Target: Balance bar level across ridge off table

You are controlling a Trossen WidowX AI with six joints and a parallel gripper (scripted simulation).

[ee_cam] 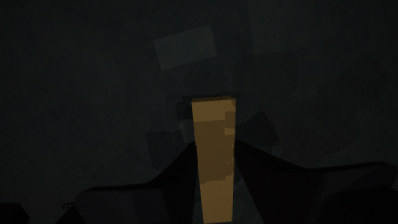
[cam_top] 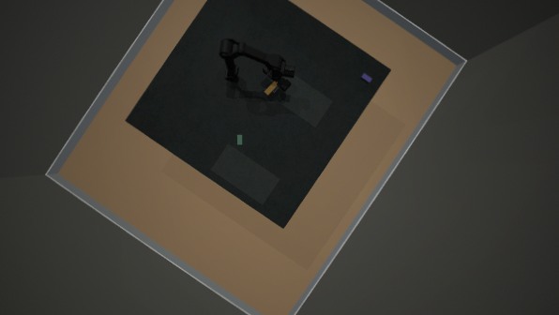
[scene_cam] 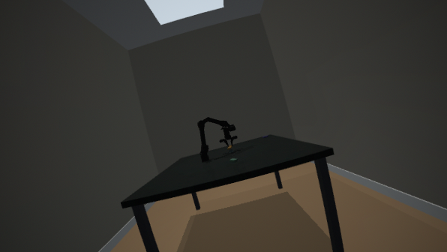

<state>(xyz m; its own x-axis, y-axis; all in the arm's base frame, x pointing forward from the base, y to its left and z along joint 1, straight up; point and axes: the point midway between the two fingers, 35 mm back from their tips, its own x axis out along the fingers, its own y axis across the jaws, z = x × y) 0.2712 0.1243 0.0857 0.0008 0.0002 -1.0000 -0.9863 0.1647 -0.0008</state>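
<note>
Now: the orange bar 3 cm to the right of my gripper tip. Also, from my gripper tip: green block 44 cm to the right, 4 cm below; then purple block 47 cm ahead, 38 cm to the left, 4 cm below.
</note>
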